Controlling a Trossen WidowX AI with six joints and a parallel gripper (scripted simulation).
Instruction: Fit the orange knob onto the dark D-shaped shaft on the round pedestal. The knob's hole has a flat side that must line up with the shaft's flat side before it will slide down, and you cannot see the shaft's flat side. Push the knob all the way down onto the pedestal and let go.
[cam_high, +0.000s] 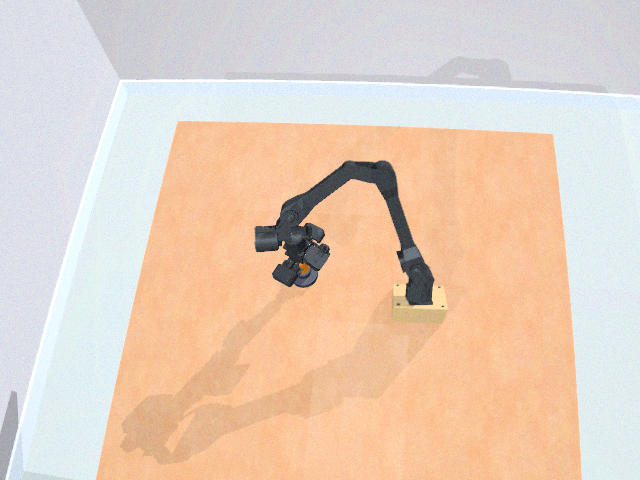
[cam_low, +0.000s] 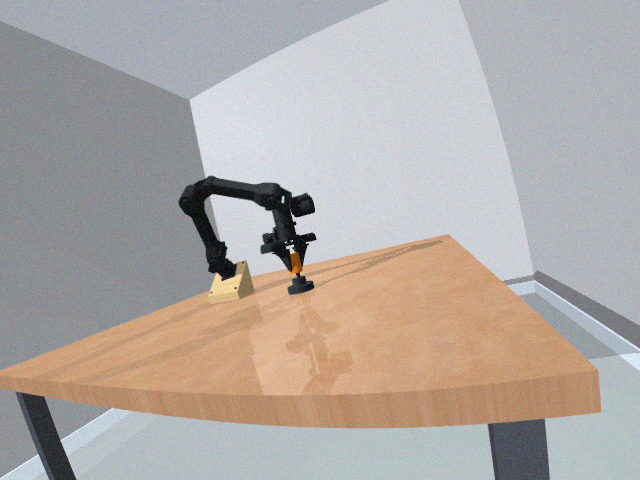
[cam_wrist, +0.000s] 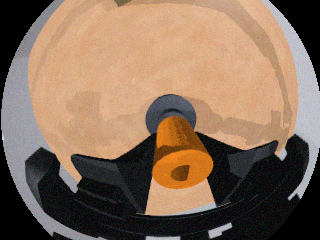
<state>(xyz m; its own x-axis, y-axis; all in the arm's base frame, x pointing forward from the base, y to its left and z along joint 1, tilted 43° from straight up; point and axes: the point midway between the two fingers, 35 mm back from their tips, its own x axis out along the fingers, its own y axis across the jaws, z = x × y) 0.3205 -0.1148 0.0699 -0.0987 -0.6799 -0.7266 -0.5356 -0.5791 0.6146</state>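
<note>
Now: gripper tip 20 mm below the orange knob. From my gripper tip the other things lie so: dark round pedestal: 40 mm below.
</note>
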